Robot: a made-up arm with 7 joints. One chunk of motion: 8 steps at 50 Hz.
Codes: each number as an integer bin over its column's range. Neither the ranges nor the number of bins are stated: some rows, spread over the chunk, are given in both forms.
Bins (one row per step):
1: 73 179 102 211 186 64 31
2: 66 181 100 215 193 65 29
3: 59 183 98 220 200 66 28
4: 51 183 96 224 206 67 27
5: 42 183 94 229 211 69 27
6: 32 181 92 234 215 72 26
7: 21 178 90 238 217 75 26
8: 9 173 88 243 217 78 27
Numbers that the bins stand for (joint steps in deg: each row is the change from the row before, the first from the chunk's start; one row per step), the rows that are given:
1: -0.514 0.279 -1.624 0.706 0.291 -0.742 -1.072
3: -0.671 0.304 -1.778 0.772 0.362 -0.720 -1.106
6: -0.972 0.291 -2.008 0.875 0.438 -0.655 -1.128
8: -1.229 0.242 -2.161 0.942 0.448 -0.590 -1.117
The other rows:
2: -0.592 0.291 -1.701 0.735 0.326 -0.731 -1.095
4: -0.760 0.304 -1.854 0.801 0.392 -0.710 -1.117
5: -0.861 0.304 -1.931 0.838 0.417 -0.688 -1.117
7: -1.095 0.273 -2.085 0.905 0.448 -0.622 -1.128

